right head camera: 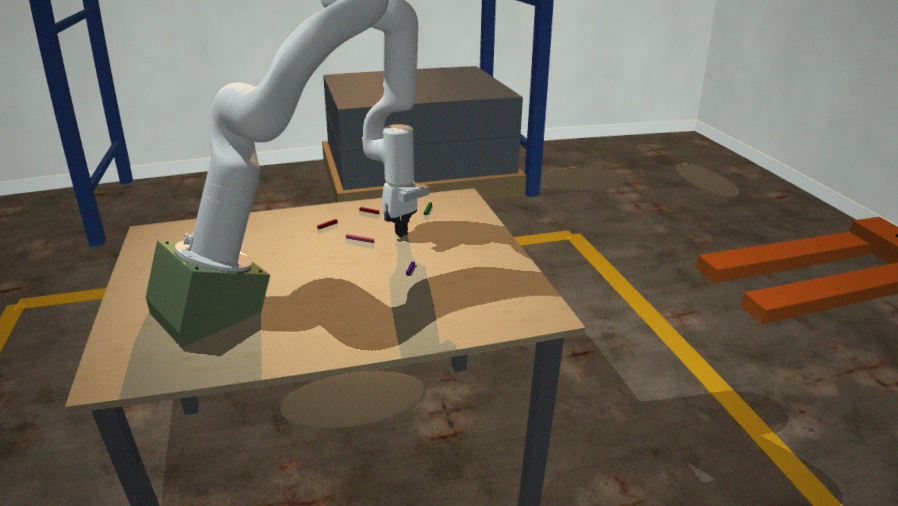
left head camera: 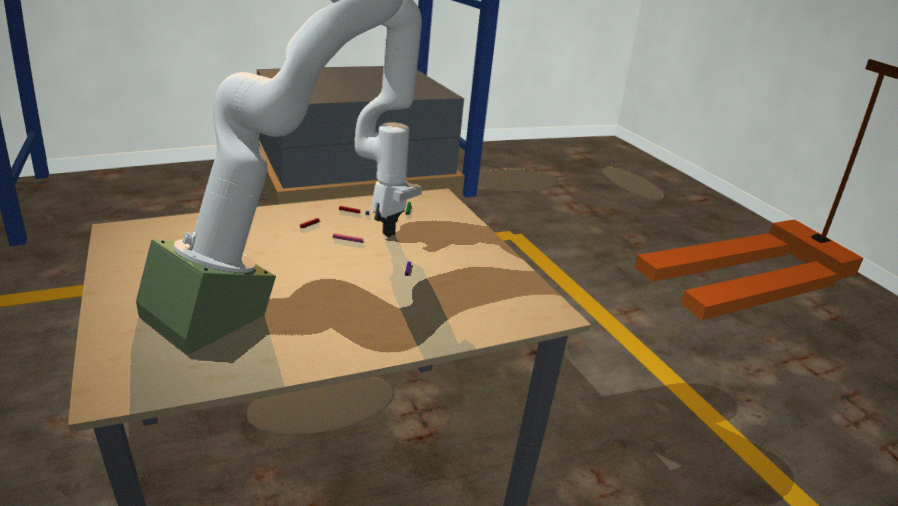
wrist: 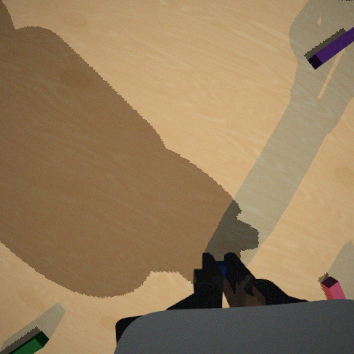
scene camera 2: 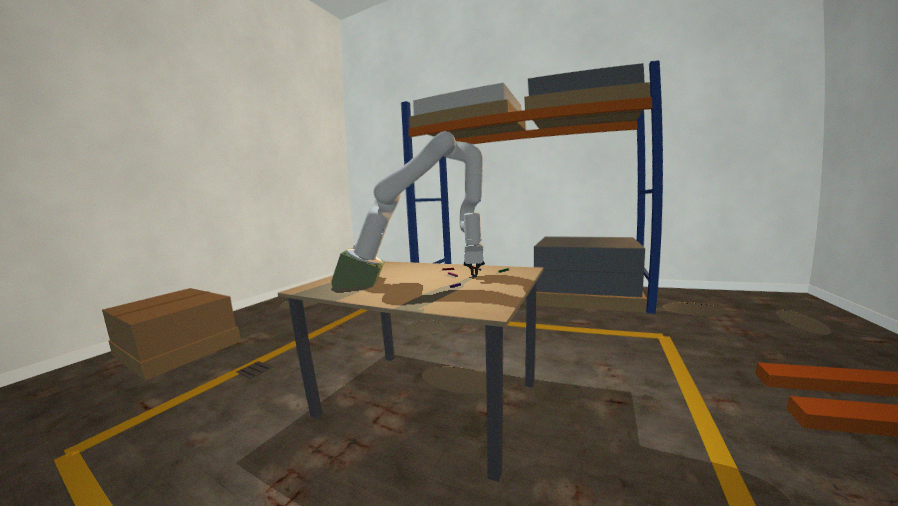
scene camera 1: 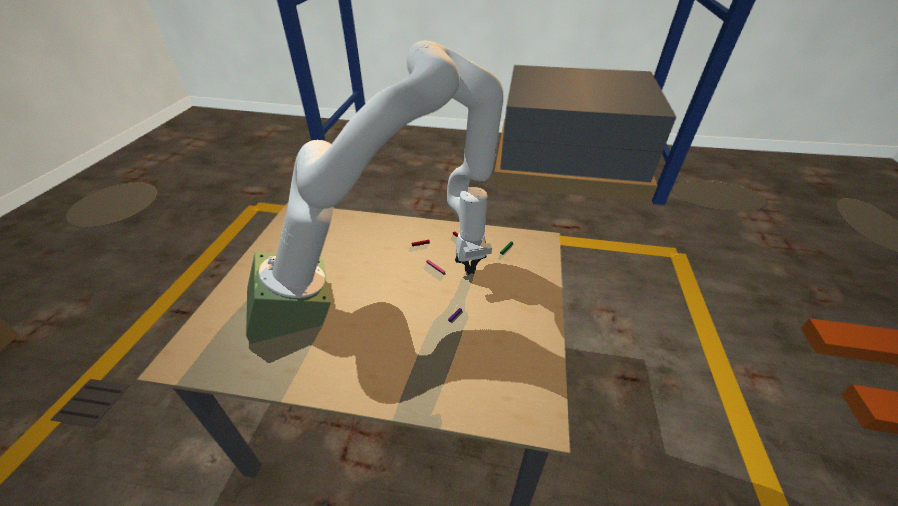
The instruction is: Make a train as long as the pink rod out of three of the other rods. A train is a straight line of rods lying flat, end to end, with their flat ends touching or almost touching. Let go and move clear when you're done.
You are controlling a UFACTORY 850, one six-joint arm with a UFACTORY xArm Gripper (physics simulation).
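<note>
My gripper (left head camera: 389, 234) (right head camera: 402, 234) (scene camera 1: 470, 272) (scene camera 2: 474, 275) (wrist: 216, 271) is low at the table, shut on a short blue rod (wrist: 221, 269), mostly hidden by the fingers. The pink rod (left head camera: 348, 238) (right head camera: 360, 238) (scene camera 1: 435, 267) (wrist: 334, 289) lies flat to its left in the head views. A purple rod (left head camera: 408, 268) (right head camera: 410, 268) (scene camera 1: 455, 314) (wrist: 334, 47) lies nearer the front. A green rod (left head camera: 408, 208) (right head camera: 427, 208) (scene camera 1: 506, 247) (wrist: 30, 345) lies behind. Two red rods, one at the left (left head camera: 309, 223) (right head camera: 327, 223) (scene camera 1: 420, 242), one farther back (left head camera: 349, 209) (right head camera: 368, 210), lie apart.
Another small blue piece (left head camera: 367, 212) lies beside the back red rod in the left head view. The arm's green base block (left head camera: 194, 295) (scene camera 1: 285, 317) stands on the table (left head camera: 534, 314) (scene camera 1: 502, 414). Grey boxes (left head camera: 370, 141) (scene camera 1: 584, 135) stand behind the table.
</note>
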